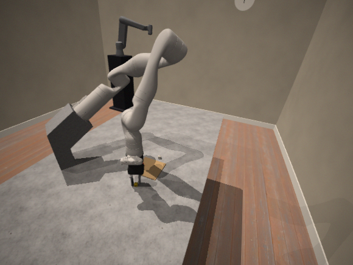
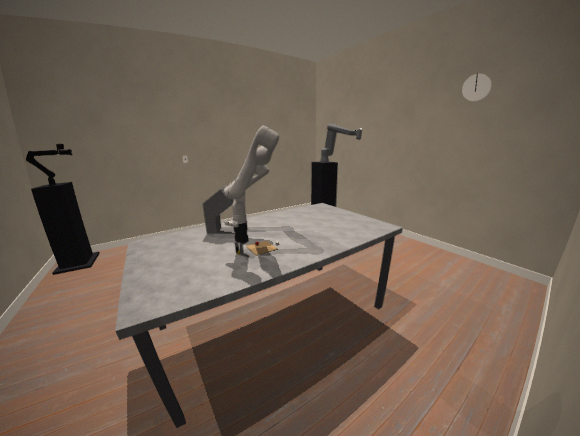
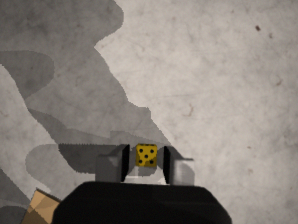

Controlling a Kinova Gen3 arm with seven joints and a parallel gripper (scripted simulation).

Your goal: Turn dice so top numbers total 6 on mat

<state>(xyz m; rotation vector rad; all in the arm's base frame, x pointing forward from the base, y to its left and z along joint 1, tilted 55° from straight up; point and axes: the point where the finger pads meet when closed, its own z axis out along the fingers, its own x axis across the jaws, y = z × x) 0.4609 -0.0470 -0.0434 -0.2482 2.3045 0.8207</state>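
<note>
My gripper is now 1 cm above the yellow die. From my hand the other things lie so: tan mat: 1 cm behind, 14 cm to the left, 2 cm below; then white die: 24 cm to the left, 1 cm below; then red die: 5 cm behind, 13 cm to the left, 1 cm below.
</note>
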